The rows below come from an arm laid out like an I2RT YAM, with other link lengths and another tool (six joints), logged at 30 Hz.
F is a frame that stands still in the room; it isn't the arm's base.
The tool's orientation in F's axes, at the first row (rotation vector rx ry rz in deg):
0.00, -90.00, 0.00
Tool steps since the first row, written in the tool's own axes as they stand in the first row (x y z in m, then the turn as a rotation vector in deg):
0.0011, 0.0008, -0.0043, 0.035, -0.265, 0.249
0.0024, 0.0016, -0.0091, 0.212, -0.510, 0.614
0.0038, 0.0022, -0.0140, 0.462, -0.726, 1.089
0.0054, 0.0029, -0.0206, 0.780, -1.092, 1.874
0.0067, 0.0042, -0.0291, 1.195, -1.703, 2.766
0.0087, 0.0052, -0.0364, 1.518, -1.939, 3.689
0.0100, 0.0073, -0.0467, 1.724, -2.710, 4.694
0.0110, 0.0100, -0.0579, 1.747, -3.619, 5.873
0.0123, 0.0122, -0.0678, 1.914, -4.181, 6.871
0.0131, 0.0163, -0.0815, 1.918, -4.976, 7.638
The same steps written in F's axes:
0.0043, 0.0008, 0.0011, -0.249, -0.265, 0.035
0.0091, 0.0016, 0.0024, -0.614, -0.510, 0.212
0.0140, 0.0022, 0.0038, -1.089, -0.726, 0.462
0.0206, 0.0029, 0.0054, -1.874, -1.092, 0.780
0.0291, 0.0042, 0.0067, -2.766, -1.703, 1.195
0.0364, 0.0052, 0.0087, -3.689, -1.939, 1.518
0.0467, 0.0073, 0.0100, -4.694, -2.710, 1.724
0.0579, 0.0100, 0.0110, -5.873, -3.619, 1.747
0.0678, 0.0122, 0.0123, -6.871, -4.181, 1.914
0.0815, 0.0163, 0.0131, -7.638, -4.976, 1.918

